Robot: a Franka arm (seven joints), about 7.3 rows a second.
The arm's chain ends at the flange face. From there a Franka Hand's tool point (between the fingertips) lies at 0.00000 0.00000 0.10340 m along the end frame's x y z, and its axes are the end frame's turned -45 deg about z.
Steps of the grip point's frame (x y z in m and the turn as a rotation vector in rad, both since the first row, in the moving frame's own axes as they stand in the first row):
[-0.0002 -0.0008 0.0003 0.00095 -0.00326 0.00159]
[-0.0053 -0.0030 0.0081 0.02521 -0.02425 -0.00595]
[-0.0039 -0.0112 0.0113 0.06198 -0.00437 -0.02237]
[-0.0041 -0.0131 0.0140 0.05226 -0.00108 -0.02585]
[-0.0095 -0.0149 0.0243 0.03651 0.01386 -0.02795]
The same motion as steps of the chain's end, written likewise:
[-0.0004 -0.0006 0.0003 -0.00163 -0.00298 0.00159]
[-0.0023 0.0017 0.0082 0.00068 -0.03497 -0.00595]
[-0.0058 -0.0010 0.0115 0.04074 -0.04692 -0.02237]
[-0.0082 -0.0027 0.0141 0.03619 -0.03772 -0.02585]
[-0.0155 -0.0002 0.0244 0.03562 -0.01602 -0.02795]

